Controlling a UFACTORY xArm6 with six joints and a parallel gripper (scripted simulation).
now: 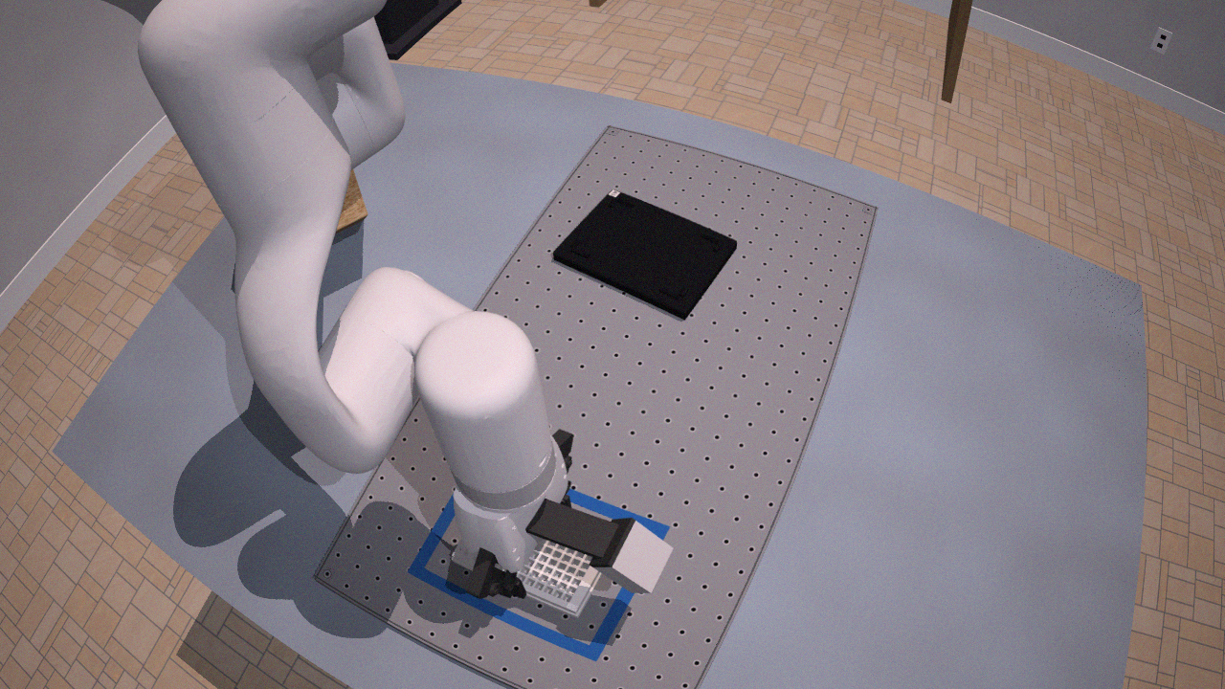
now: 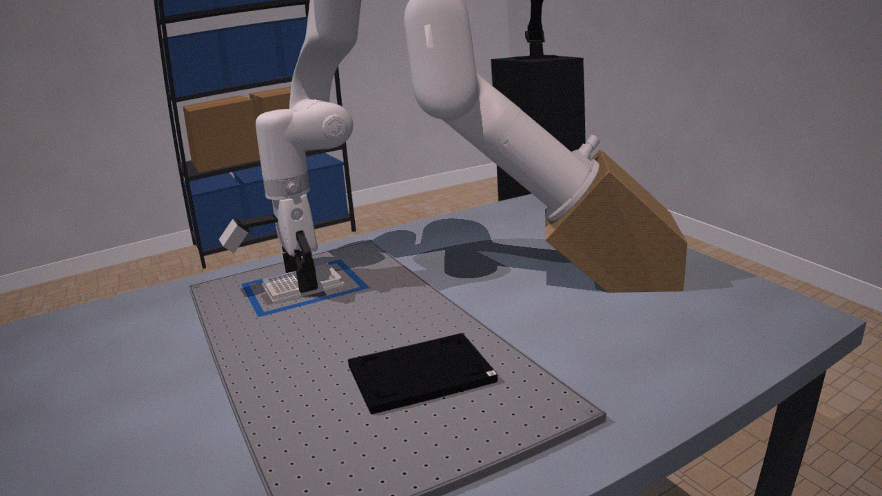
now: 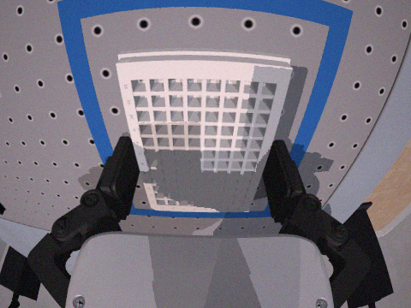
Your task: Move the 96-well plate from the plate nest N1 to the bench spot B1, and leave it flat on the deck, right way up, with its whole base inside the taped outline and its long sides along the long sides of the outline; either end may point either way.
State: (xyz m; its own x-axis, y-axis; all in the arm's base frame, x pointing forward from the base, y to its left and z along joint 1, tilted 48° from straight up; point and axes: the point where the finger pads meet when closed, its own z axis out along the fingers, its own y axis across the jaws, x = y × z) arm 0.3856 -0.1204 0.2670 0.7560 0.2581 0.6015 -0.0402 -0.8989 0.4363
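The white 96-well plate lies 10 mm below my hand. Round my hand: black plate nest 30 mm behind, 370 mm to the left, 10 mm below.
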